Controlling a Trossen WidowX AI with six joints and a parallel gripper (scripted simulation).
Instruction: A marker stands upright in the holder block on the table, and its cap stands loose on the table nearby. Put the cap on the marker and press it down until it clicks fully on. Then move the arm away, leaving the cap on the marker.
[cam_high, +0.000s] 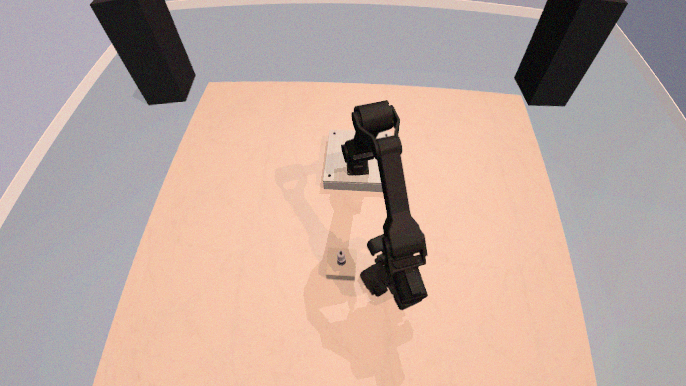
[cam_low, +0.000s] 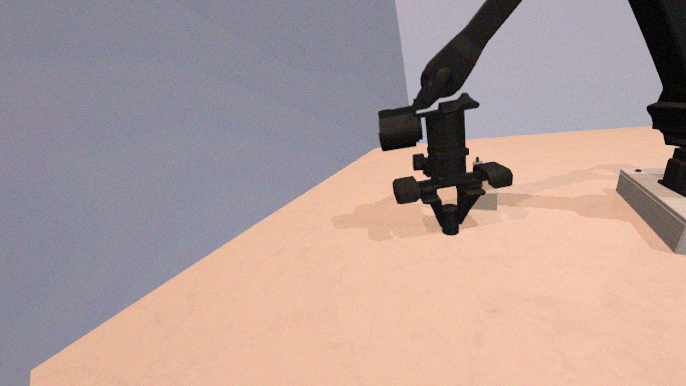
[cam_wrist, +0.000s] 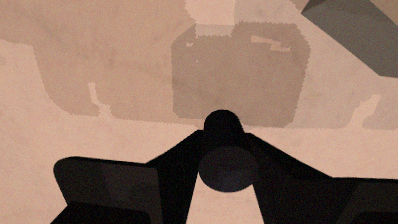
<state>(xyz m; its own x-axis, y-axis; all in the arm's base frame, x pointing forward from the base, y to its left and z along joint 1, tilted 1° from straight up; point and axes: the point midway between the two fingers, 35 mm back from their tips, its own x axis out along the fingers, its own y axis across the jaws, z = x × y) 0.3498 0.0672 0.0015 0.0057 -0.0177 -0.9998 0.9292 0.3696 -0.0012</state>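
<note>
Now: gripper tip 130 mm to the left of the beige holder block and 50 mm past it. The rest, counted from my gripper tip: dark cap 10 mm above.
</note>
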